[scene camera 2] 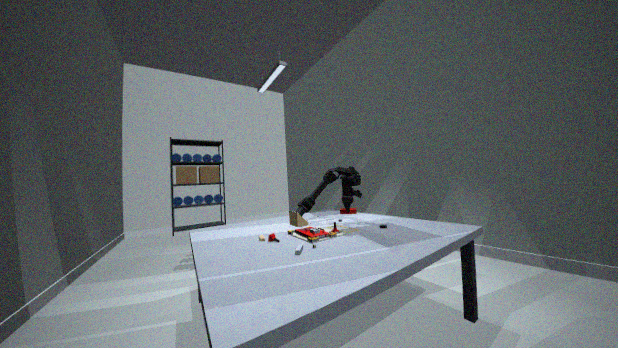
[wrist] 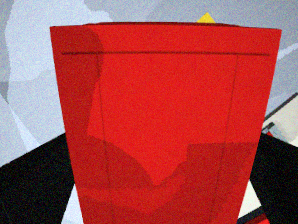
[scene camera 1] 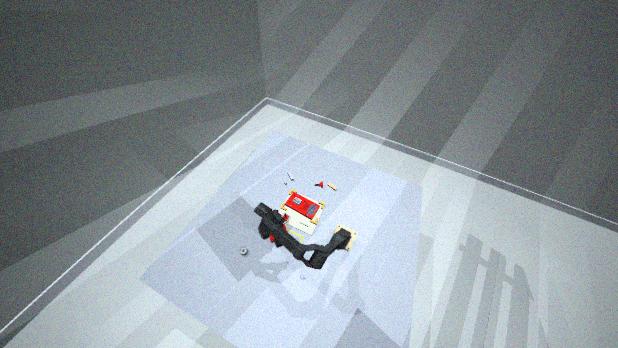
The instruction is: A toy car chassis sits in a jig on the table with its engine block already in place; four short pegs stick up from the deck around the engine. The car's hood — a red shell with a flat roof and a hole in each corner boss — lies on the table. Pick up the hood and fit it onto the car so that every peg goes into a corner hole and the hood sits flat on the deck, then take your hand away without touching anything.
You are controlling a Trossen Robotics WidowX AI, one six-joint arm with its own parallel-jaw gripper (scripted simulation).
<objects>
my gripper: holds a red hood [wrist: 158, 115]
</objects>
